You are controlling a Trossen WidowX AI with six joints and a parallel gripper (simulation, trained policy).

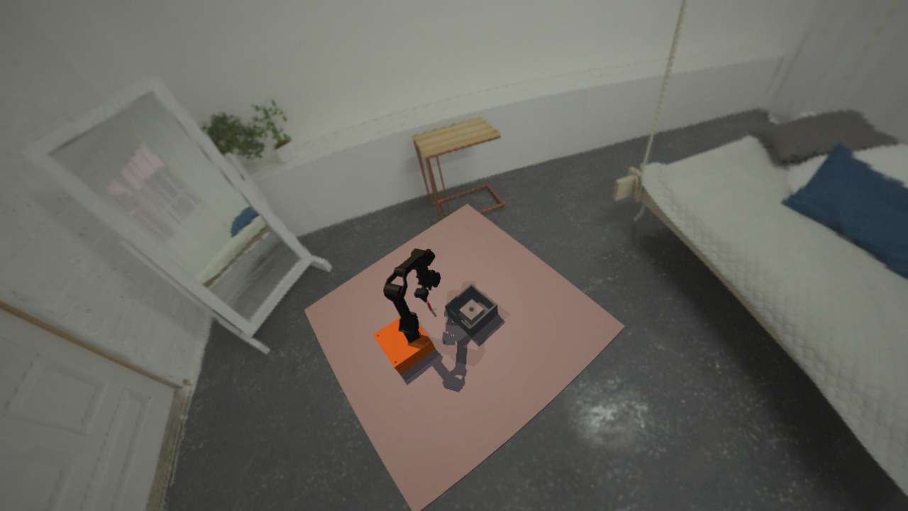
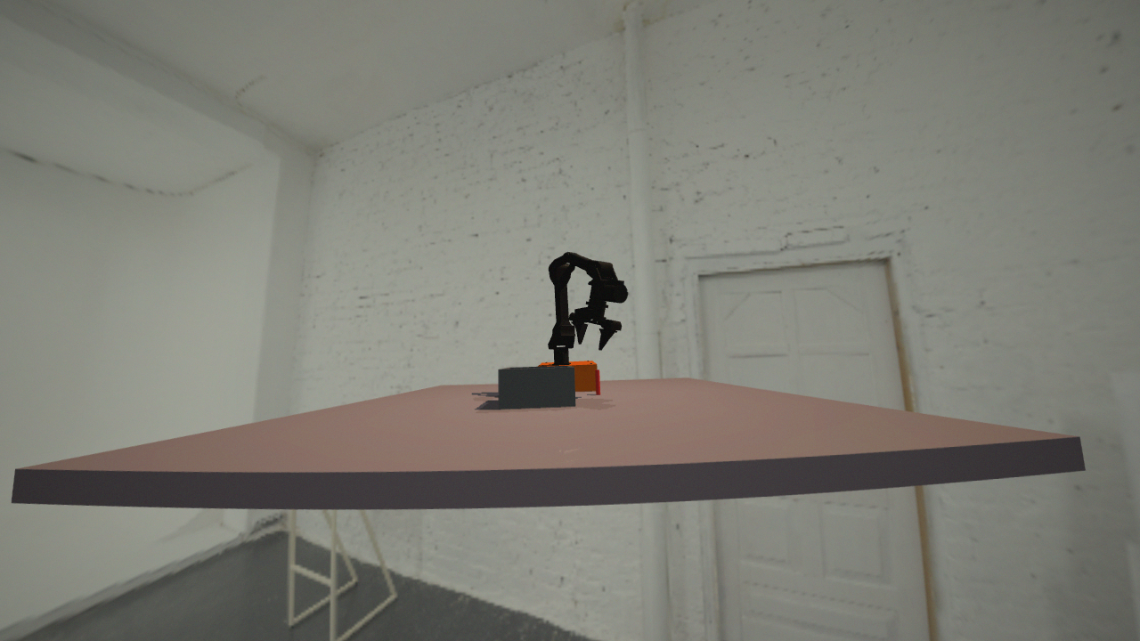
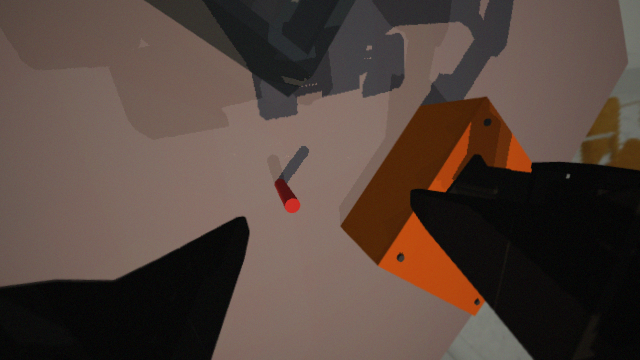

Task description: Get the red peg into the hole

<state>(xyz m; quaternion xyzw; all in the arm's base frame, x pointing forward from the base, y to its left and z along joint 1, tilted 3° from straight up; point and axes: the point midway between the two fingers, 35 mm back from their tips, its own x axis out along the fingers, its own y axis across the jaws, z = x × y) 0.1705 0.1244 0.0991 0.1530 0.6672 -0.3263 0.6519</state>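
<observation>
The red peg lies 10 mm behind my gripper tip, 20 mm to the left of it and 120 mm below it. The rest, counted from my gripper tip: grey plate (160 mm ahead, 140 mm to the right, 110 mm below); dark grey box (160 mm ahead, 140 mm to the right, 130 mm below).
</observation>
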